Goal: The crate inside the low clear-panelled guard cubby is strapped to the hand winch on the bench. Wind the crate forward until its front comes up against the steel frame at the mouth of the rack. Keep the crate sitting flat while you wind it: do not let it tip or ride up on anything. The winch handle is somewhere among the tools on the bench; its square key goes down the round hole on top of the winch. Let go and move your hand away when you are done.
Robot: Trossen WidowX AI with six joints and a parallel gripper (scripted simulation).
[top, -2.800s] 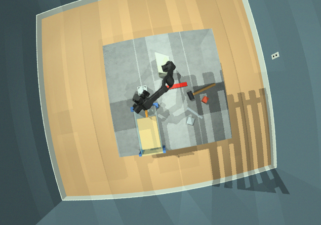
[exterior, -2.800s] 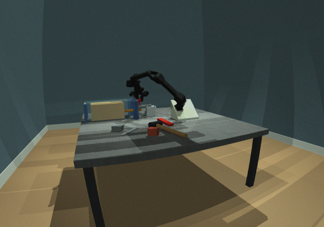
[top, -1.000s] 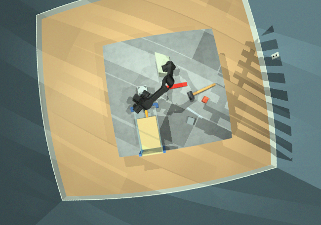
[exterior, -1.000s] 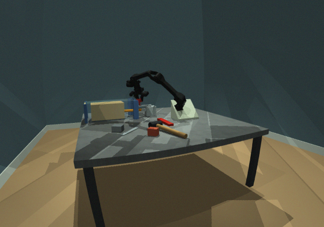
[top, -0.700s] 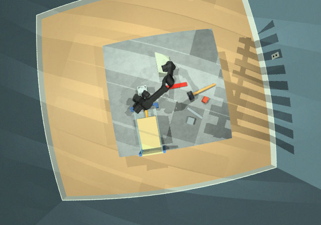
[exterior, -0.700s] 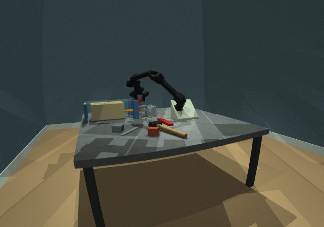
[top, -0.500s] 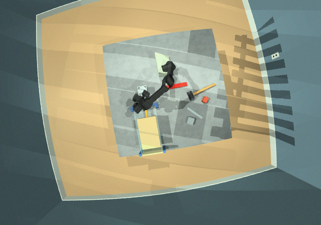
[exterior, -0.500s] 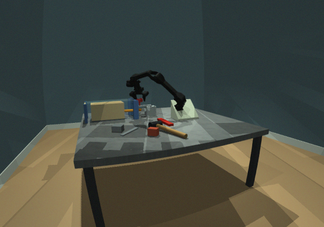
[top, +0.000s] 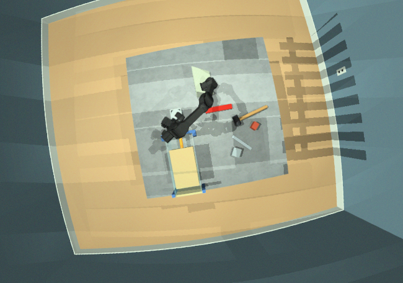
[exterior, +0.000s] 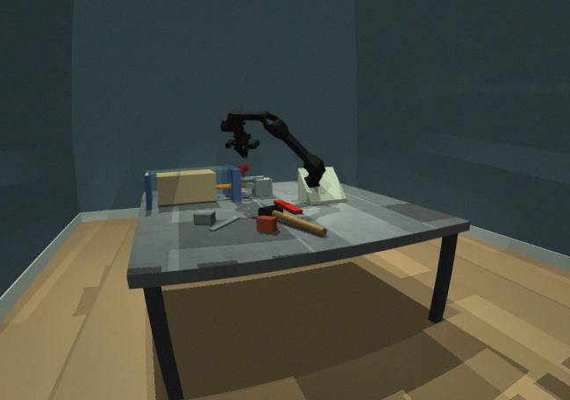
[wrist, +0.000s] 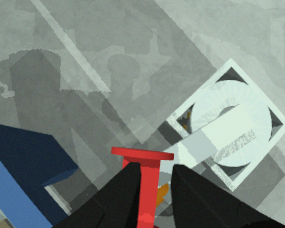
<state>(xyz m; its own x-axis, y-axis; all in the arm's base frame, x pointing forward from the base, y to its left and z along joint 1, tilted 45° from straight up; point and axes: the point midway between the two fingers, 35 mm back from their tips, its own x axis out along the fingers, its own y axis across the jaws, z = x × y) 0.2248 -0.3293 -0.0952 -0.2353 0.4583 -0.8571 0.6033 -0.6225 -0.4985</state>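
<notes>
The red spool-shaped handle grip lies 2 cm ahead of my gripper tip, 1 cm to the left of it and 7 cm below it. From my gripper tip the other things lie so: clear-panelled cubby 32 cm ahead, 1 cm to the right, 9 cm below; winch handle 2 cm behind, 2 cm to the left, 10 cm below; grey winch 10 cm behind, 3 cm to the left, 17 cm below.
</notes>
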